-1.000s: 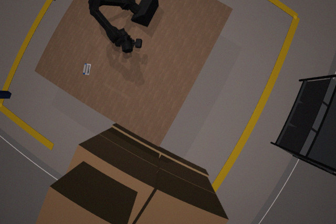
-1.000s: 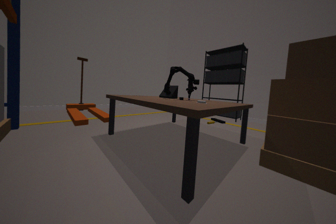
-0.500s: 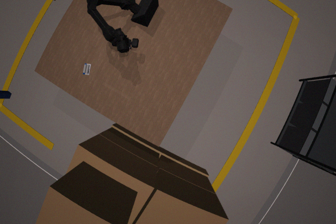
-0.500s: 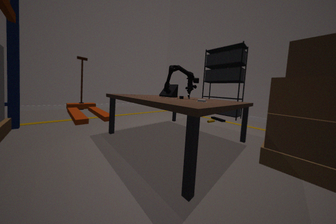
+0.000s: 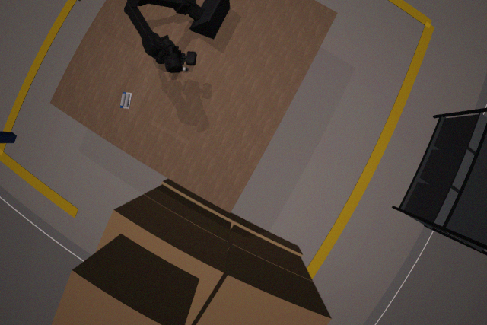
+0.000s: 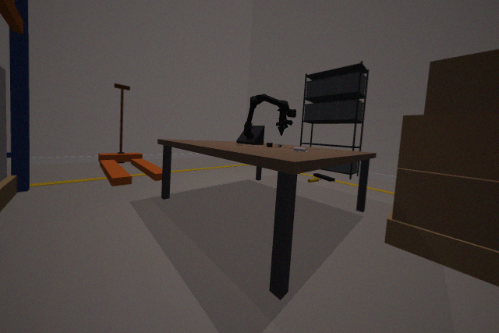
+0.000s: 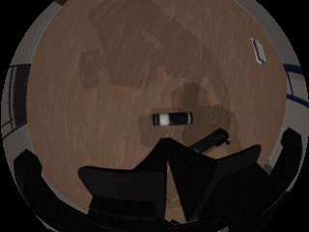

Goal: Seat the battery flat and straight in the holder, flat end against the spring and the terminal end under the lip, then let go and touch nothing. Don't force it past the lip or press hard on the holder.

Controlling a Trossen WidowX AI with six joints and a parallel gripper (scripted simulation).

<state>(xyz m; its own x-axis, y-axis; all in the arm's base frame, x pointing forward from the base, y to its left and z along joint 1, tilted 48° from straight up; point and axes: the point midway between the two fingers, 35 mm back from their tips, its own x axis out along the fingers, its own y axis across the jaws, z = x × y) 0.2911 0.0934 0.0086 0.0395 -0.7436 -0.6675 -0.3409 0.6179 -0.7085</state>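
The battery is 2 cm to the right of my gripper tip and 8 cm below it.
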